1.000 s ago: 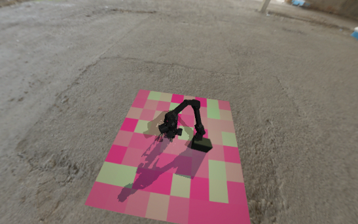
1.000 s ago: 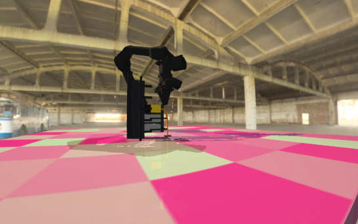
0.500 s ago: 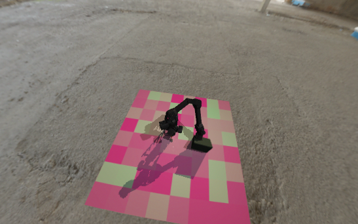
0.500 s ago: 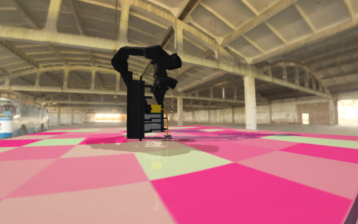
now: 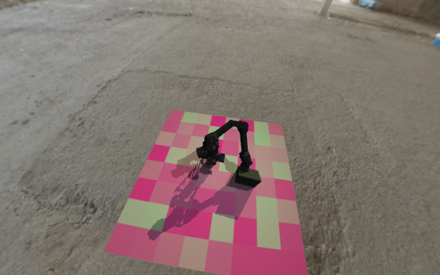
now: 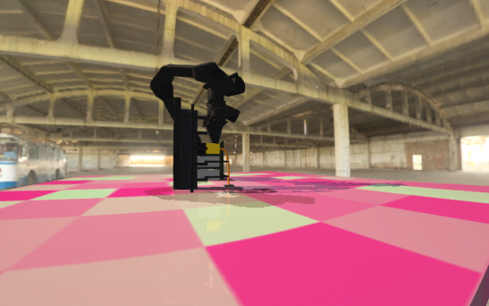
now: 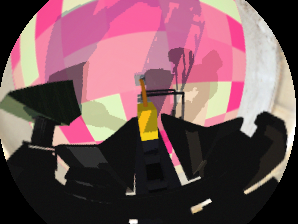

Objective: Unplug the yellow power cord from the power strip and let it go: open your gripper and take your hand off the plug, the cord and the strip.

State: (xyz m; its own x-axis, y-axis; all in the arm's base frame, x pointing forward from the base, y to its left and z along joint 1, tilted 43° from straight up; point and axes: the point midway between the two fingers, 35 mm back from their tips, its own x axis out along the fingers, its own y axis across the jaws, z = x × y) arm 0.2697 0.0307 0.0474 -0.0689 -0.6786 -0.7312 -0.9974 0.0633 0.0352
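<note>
Right now the yellow plug is 3 cm to the right of my gripper tip and 1 cm below it.
</note>
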